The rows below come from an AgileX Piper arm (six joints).
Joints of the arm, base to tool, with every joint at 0 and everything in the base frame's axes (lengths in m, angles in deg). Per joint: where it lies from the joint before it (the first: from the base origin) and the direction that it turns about. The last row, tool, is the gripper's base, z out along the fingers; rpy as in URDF.
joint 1: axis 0 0 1 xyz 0 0 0.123
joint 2: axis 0 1 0 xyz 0 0 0
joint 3: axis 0 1 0 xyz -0.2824 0 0.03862
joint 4: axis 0.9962 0 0.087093 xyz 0.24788 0 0.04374
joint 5: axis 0 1 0 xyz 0 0 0
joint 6: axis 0.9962 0 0.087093 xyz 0.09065 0 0.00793
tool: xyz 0 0 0 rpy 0 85 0
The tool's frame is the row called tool.
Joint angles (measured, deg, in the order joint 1, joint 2, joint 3, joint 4, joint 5, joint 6), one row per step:
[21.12 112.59 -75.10 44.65 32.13 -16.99]
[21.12 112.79 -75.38 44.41 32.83 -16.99]
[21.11 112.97 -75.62 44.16 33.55 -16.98]
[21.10 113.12 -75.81 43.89 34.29 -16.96]
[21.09 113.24 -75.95 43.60 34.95 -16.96]
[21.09 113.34 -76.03 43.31 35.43 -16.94]
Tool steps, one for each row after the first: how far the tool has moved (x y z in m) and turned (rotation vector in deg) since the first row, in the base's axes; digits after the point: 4 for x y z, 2 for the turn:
[0.0000 0.0005 -0.0005 -0.09 0.41 0.54]
[-0.0002 0.0010 -0.0010 -0.20 0.86 1.08]
[-0.0006 0.0013 -0.0016 -0.33 1.35 1.64]
[-0.0010 0.0015 -0.0022 -0.49 1.78 2.17]
[-0.0014 0.0015 -0.0028 -0.68 2.11 2.58]

